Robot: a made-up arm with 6 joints.
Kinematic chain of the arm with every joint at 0, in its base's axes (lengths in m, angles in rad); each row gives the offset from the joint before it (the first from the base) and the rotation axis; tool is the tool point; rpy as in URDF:
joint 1: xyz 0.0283 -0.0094 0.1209 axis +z
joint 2: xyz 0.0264 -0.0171 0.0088 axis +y
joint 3: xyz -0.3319 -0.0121 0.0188 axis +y
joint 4: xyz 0.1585 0.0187 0.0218 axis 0.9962 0 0.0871
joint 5: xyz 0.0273 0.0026 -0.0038 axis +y
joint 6: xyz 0.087 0.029 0.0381 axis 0.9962 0 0.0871
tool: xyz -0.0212 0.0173 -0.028 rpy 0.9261 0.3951 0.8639
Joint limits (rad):
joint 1: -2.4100..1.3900
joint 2: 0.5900..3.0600
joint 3: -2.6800..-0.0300
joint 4: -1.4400..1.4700
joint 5: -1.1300..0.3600
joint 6: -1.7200..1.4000
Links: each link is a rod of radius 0.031 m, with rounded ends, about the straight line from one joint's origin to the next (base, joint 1, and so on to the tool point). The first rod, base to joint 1, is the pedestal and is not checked.
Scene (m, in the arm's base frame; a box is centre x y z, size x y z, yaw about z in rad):
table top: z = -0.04
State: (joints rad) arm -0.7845 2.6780 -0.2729 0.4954 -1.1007 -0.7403
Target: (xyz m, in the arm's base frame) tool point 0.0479 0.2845 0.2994
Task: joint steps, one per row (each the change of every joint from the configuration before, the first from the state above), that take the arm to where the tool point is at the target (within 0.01 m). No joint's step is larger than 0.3 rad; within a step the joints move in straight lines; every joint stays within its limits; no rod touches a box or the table.
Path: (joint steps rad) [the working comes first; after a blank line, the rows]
Joints at the target: 1.3900 1.8181 -0.7419 -0.0867 -1.1300 -0.3295
Straight joint move there: clear.

1: 0.2718 -0.1075 -0.0586 -0.0728 -0.0037 0.0514
2: 0.2718 -0.1075 -0.0587 -0.0727 -0.0036 0.0513
3: 0.2718 -0.1075 -0.0586 -0.0728 -0.0037 0.0514
4: 0.2719 -0.1075 -0.0586 -0.0727 -0.0036 0.0513
5: 0.2718 -0.1075 -0.0586 -0.0728 -0.0037 0.0514
6: 0.2718 -0.1074 -0.0587 -0.0728 -0.0037 0.0513
7: 0.2718 -0.1075 -0.0586 -0.0727 -0.0036 0.0514
8: 0.2718 -0.1075 -0.0586 -0.0728 -0.0037 0.0513

